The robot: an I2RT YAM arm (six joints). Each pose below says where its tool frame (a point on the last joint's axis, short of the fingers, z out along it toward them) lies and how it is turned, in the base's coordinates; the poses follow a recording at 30 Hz.
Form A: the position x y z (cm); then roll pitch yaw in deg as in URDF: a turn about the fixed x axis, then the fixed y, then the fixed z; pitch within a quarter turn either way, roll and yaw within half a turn.
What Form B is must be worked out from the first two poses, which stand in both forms.
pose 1, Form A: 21.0 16.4 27.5 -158.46 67.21 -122.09
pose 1, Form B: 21.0 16.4 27.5 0.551 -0.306 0.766 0.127
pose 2, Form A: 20.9 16.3 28.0 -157.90 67.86 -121.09
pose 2, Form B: 20.9 16.3 28.0 0.555 -0.307 0.762 0.131
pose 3, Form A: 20.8 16.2 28.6 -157.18 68.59 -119.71
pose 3, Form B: 20.8 16.2 28.6 0.560 -0.310 0.756 0.136
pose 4, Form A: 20.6 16.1 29.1 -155.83 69.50 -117.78
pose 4, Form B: 20.6 16.1 29.1 0.566 -0.313 0.750 0.141
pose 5, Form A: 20.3 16.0 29.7 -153.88 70.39 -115.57
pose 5, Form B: 20.3 16.0 29.7 0.573 -0.314 0.743 0.143
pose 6, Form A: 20.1 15.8 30.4 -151.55 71.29 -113.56
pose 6, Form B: 20.1 15.8 30.4 0.582 -0.312 0.737 0.142
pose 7, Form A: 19.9 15.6 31.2 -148.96 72.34 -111.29
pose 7, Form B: 19.9 15.6 31.2 0.591 -0.309 0.731 0.143
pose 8, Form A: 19.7 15.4 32.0 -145.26 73.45 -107.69
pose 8, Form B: 19.7 15.4 32.0 0.602 -0.307 0.723 0.143
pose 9, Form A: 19.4 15.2 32.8 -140.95 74.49 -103.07
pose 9, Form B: 19.4 15.2 32.8 0.612 -0.308 0.713 0.147
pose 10, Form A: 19.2 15.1 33.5 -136.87 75.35 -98.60
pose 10, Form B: 19.2 15.1 33.5 0.621 -0.310 0.705 0.150
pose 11, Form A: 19.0 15.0 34.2 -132.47 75.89 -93.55
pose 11, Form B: 19.0 15.0 34.2 0.628 -0.314 0.696 0.154
